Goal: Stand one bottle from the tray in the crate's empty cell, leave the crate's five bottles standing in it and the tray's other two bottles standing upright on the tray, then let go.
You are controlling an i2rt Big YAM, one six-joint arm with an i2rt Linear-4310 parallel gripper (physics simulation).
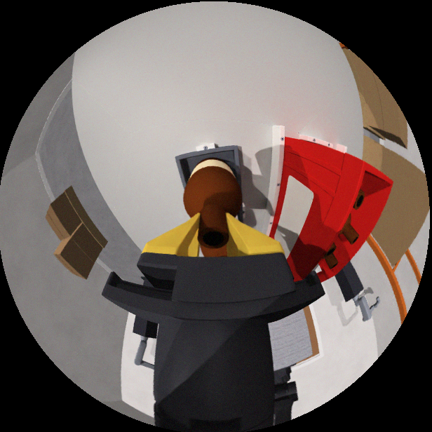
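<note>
My gripper (212, 217) is shut on the neck of a brown bottle, with a yellow finger on each side. The bottle (212, 187) has a cream band at its far side and stands upright over the grey tray (231, 154); whether its base touches the tray is hidden. A bit of brown shows below its mouth, between the fingers; the tray's other bottles are otherwise hidden. The red crate (315, 162) is to the right. Necks of brown bottles (359, 199) (351, 233) (331, 257) show in it. Its other bottles and its empty cell cannot be made out.
A white upright strip (278, 175) stands between tray and crate. Cardboard boxes (82, 250) (400, 200) are at the far left and far right. An orange rail (389, 267) runs at the right. A dark clamp-like part (349, 282) is below the crate.
</note>
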